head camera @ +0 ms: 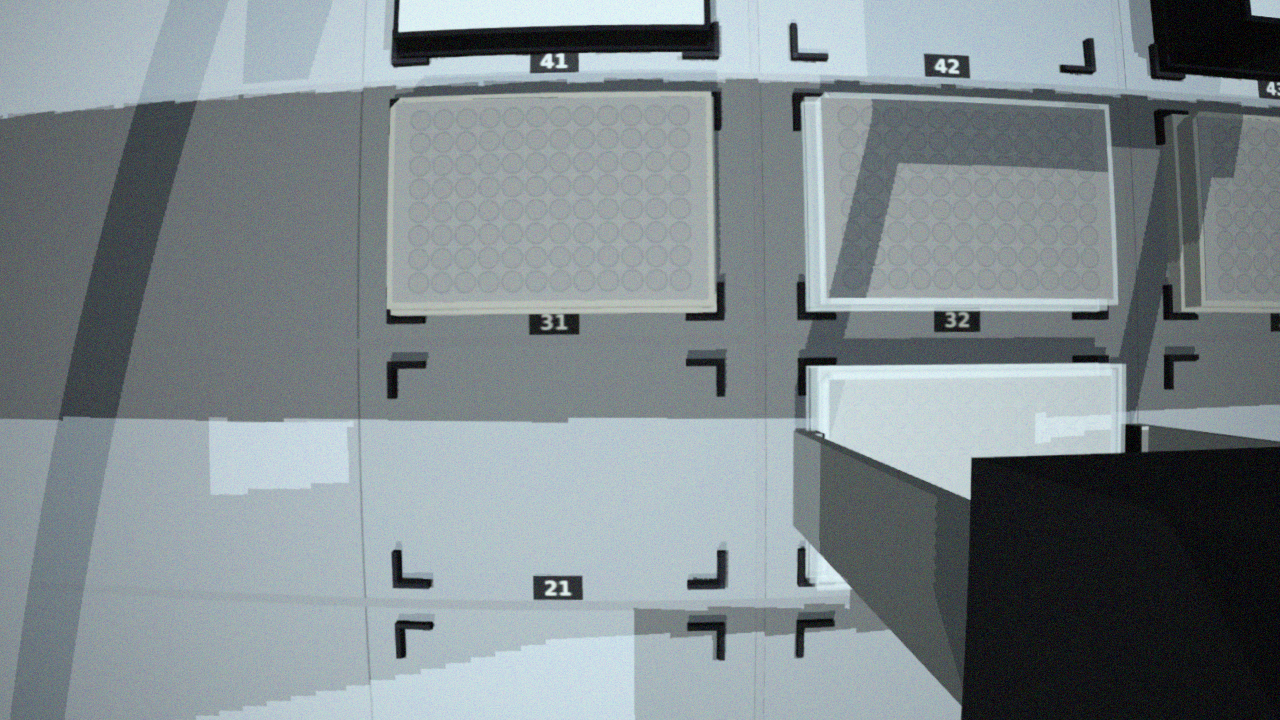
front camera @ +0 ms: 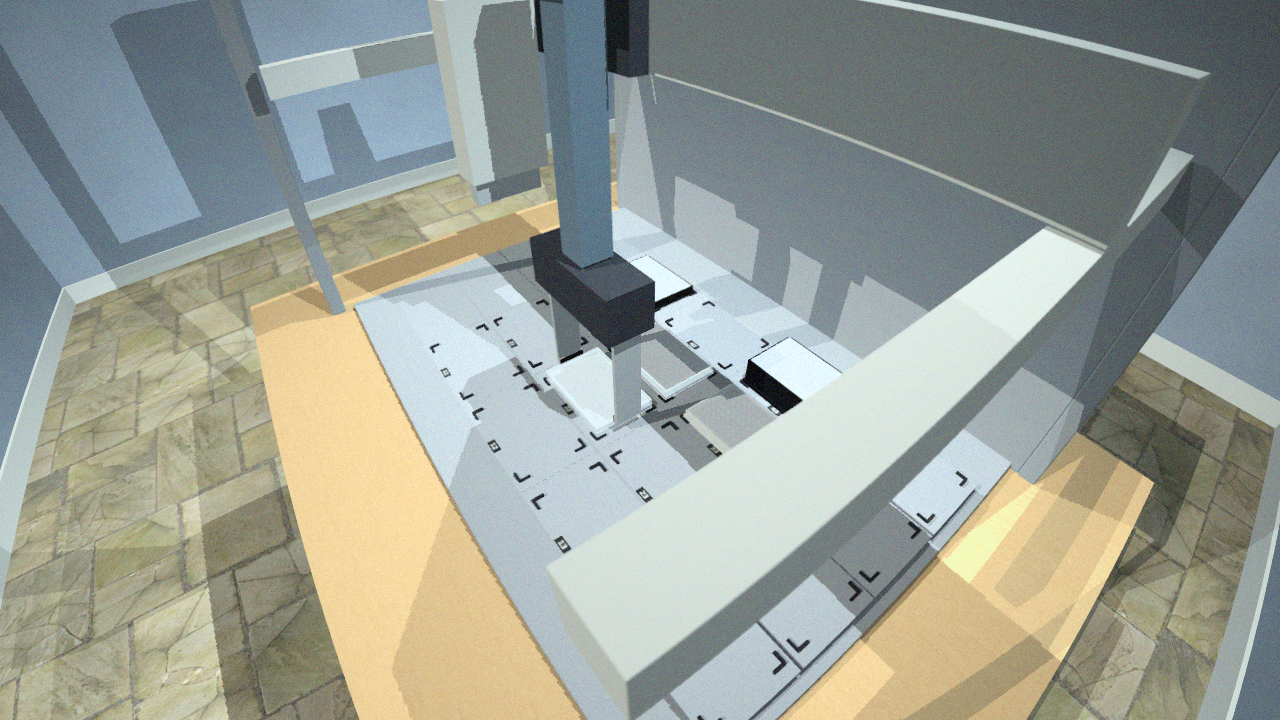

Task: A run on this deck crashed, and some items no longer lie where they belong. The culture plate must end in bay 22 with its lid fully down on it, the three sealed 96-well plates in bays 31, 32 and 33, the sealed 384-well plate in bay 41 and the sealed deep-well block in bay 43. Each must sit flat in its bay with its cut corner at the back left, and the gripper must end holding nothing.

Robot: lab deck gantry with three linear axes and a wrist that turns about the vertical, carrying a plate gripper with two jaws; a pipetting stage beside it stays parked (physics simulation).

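Frame: origin at the robot's base, x ahead, y left, z up, level; metres.
Seen in the pictures: gripper, between the fingertips: [front camera: 597, 386]; robot's base, origin of its link: [front camera: 432, 348].
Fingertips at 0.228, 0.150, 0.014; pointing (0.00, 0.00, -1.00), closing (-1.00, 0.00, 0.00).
Offsets run from my fingertips to a thing's middle, as dx, dy, dz. "*": to the spot under its first point.
The culture plate @(+0.000, +0.000, -0.001) [front camera: 580, 383] [head camera: 939, 402] lies in bay 22 with its clear lid on it; the near part is hidden by the gripper. My gripper [front camera: 597, 391] [head camera: 966, 467] is low over it, shut on its two short ends. Sealed 96-well plates lie in bay 31 @(* -0.163, +0.105, +0.001) [head camera: 550, 201], bay 32 @(* +0.026, +0.112, +0.001) [front camera: 675, 362] [head camera: 975, 223] and bay 33 @(* +0.149, +0.098, +0.001) [front camera: 729, 420] [head camera: 1244, 232]. The sealed 384-well plate @(-0.164, +0.214, -0.007) [front camera: 657, 275] [head camera: 550, 16] is in bay 41. The sealed deep-well block @(+0.164, +0.214, +0.007) [front camera: 796, 365] [head camera: 1208, 44] is at bay 43, partly outside the head view. Cut corners are too small to tell.
Black corner brackets mark bays 21 @(* -0.164, -0.046, -0.013) [head camera: 557, 587] and 42 @(* +0.000, +0.167, -0.013) [head camera: 946, 66]. A pale gantry beam [front camera: 832, 429] crosses above the front right deck and hides bays there. The dark gripper body [head camera: 1127, 573] hides the lower right of the head view.
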